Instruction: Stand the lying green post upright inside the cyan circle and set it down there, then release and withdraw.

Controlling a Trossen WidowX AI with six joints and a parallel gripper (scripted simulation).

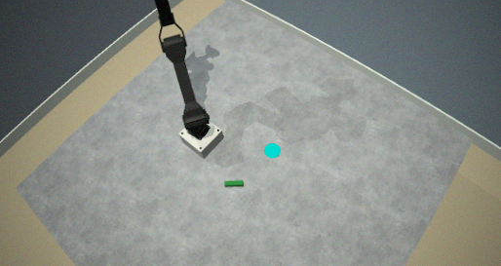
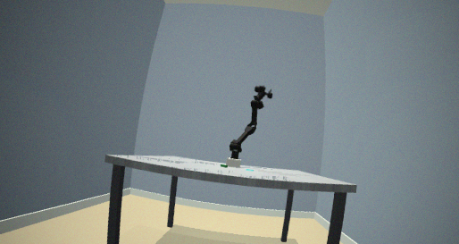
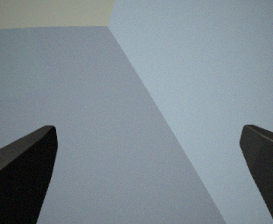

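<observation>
The green post lies 460 mm ahead of my gripper tip, 360 mm to the right of it and 770 mm below it. From my gripper tip the other things lie so: cyan circle (510 mm ahead, 180 mm to the right, 780 mm below).
</observation>
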